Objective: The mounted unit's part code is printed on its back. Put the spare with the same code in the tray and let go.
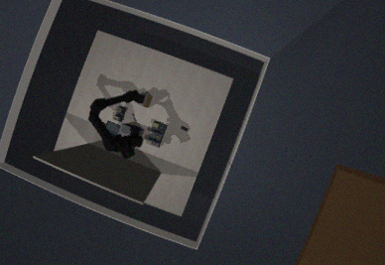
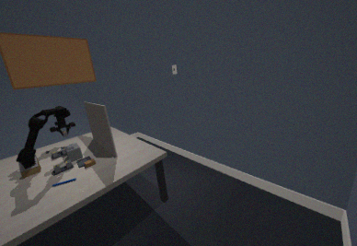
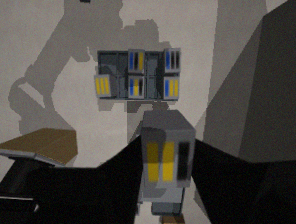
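My gripper tip is now 31 cm to the left of the grey-blue tray, 19 cm above it and 3 cm short of it. Round my gripper tip: grey spare block: 2 cm above; then dark hex key: 30 cm to the left, 19 cm below, 15 cm behind; then pale panel: 25 cm ahead, 14 cm to the right, 3 cm above.
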